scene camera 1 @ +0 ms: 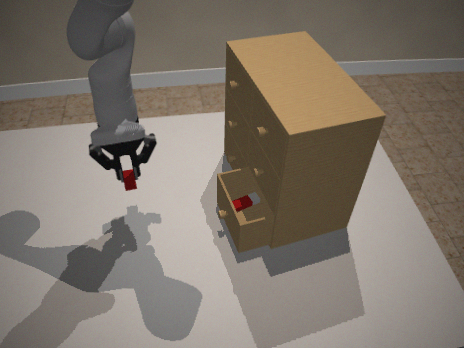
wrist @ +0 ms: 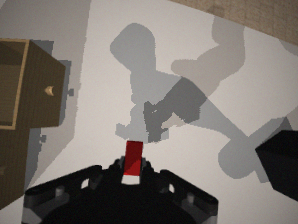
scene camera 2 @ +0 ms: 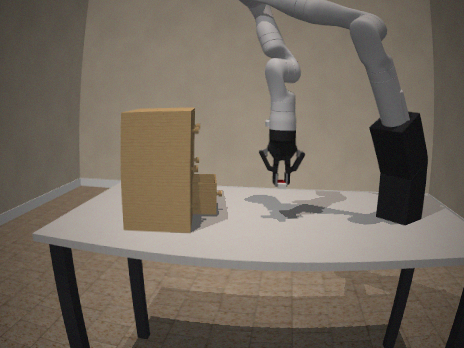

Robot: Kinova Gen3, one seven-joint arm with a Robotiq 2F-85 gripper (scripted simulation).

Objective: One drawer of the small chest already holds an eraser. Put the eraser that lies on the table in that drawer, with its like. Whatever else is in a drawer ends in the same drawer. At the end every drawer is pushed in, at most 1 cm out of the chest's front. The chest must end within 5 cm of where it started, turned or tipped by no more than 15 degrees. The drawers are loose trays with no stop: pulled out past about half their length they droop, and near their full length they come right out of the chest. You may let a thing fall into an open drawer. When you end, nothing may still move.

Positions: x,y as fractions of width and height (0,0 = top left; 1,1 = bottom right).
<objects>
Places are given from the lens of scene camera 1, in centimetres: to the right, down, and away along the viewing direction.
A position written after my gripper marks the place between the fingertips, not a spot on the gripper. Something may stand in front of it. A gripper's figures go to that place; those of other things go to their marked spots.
my gripper (scene camera 1: 0.28,0.51): -21, 1, 88
wooden chest (scene camera 1: 0.72,0.36): 16, -8, 68
drawer (scene camera 1: 0.54,0.66): 4, 10, 82
drawer (scene camera 1: 0.51,0.35): 1, -11, 92
drawer (scene camera 1: 0.59,0.40): 7, -6, 73
</objects>
